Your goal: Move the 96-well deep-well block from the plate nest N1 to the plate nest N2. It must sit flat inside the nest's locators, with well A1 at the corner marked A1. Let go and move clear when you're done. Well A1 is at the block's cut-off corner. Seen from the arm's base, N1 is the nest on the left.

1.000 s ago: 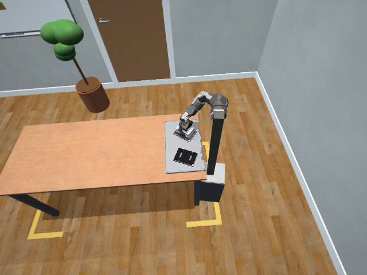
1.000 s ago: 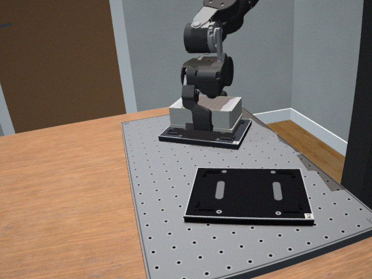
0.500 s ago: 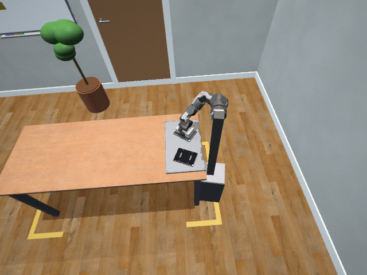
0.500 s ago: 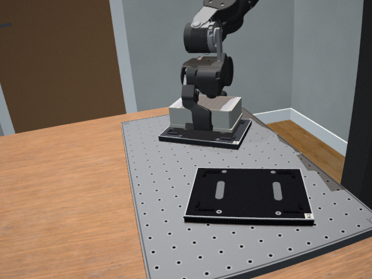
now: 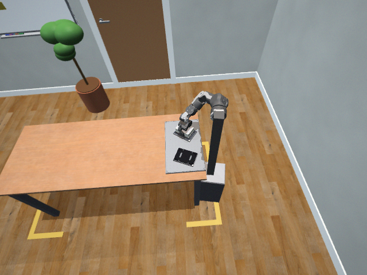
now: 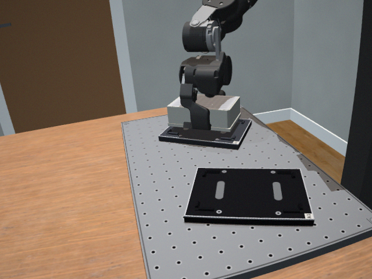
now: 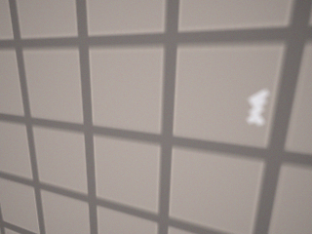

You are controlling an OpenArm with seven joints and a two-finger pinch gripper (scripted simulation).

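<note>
Now: the white 96-well deep-well block 20 mm above my hand. Round my hand: black nest N1: 230 mm to the left, 40 mm behind, 30 mm below; A1 label: 300 mm to the left, 100 mm behind, 20 mm below; black nest N2: 30 mm below.
</note>
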